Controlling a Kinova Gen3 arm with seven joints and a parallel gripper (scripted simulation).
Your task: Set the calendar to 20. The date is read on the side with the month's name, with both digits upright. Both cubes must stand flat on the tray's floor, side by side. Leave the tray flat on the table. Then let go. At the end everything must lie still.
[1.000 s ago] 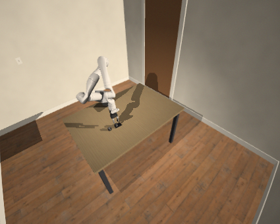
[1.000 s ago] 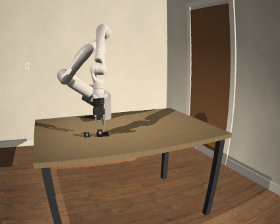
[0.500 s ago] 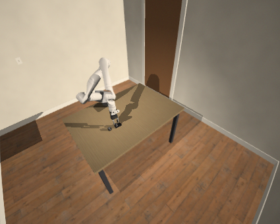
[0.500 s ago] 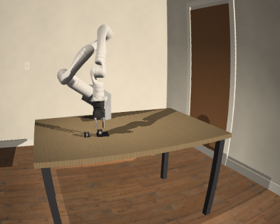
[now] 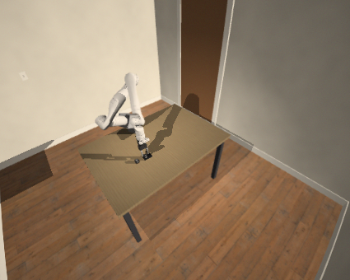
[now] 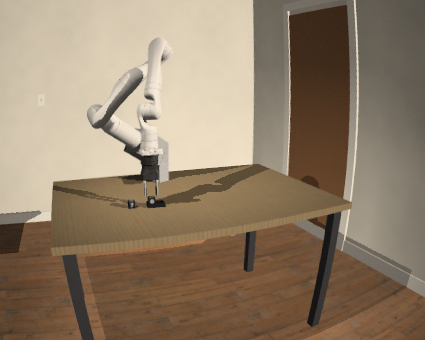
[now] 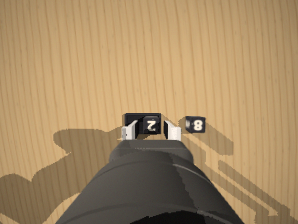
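Now: the dark tray 6 cm below my hand, 2 cm to the left of it and 1 cm ahead of it. Round my hand: dark cube 8 cm to the right, 5 cm below, 3 cm behind.
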